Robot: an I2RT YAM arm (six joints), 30 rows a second.
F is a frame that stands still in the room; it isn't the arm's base.
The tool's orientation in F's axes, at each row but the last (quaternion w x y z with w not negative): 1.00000 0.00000 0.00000 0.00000; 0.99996 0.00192 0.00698 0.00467; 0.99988 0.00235 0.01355 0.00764; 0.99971 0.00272 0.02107 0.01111; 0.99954 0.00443 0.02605 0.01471; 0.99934 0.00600 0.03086 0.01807; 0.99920 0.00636 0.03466 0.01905; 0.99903 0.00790 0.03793 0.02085
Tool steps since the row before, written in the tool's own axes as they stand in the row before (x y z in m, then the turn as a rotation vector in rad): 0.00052 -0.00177 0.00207 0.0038 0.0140 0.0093; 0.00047 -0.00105 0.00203 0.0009 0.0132 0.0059; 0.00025 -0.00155 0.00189 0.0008 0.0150 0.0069; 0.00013 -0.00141 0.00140 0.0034 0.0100 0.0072; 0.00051 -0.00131 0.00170 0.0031 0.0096 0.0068; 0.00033 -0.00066 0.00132 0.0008 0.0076 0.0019; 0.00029 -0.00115 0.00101 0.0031 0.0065 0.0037; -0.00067 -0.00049 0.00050 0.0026 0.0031 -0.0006
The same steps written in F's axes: 0.00052 -0.00177 0.00207 0.0038 0.0140 0.0093; 0.00051 -0.00105 0.00202 0.0009 0.0132 0.0059; 0.00032 -0.00155 0.00187 0.0008 0.0150 0.0069; 0.00022 -0.00141 0.00138 0.0035 0.0100 0.0071; 0.00064 -0.00131 0.00166 0.0032 0.0096 0.0067; 0.00043 -0.00066 0.00129 0.0006 0.0076 0.0019; 0.00040 -0.00115 0.00097 0.0031 0.0066 0.0036; -0.00061 -0.00052 0.00054 0.0024 0.0032 -0.0007
